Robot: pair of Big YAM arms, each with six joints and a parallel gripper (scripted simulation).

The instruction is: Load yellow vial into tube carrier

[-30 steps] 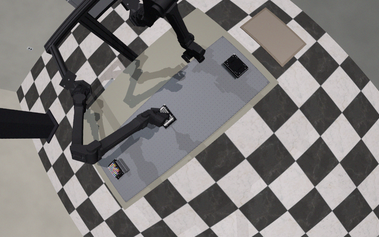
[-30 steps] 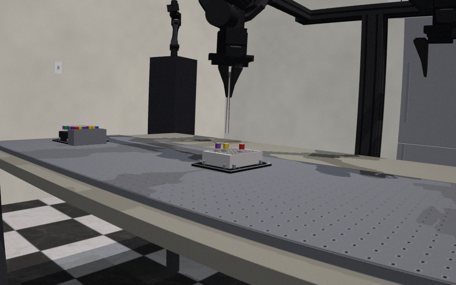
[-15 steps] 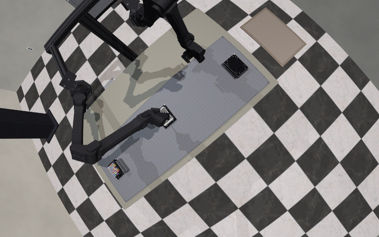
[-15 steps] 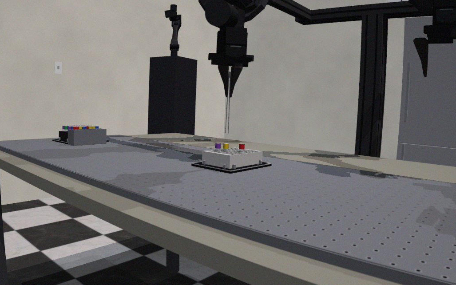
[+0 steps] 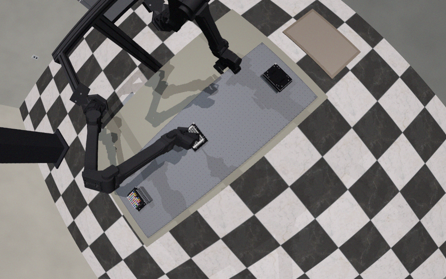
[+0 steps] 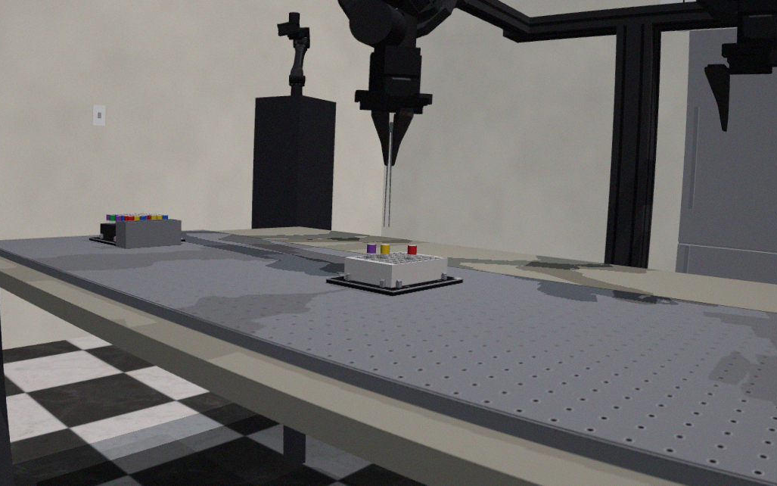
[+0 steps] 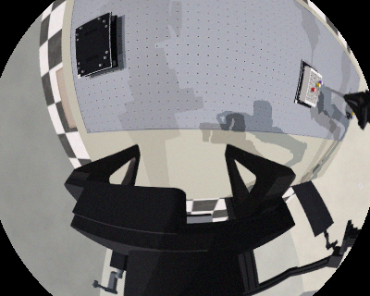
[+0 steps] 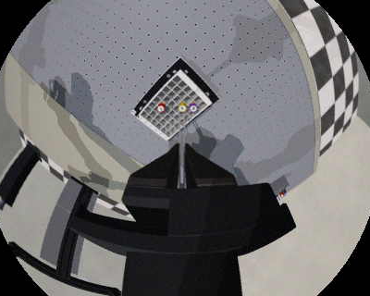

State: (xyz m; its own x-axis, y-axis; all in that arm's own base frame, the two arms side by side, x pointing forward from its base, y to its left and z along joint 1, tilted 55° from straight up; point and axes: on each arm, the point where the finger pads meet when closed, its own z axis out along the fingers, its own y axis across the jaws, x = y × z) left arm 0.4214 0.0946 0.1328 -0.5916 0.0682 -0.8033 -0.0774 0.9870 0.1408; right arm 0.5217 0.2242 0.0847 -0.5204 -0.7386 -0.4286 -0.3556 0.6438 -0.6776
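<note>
Right now the white tube carrier TC is 15 cm below my right hand, 2 cm behind it and 1 cm to the left of it. Also, from my right hand: grey holder H1 (56 cm to the right, 16 cm below, 3 cm behind).
</note>
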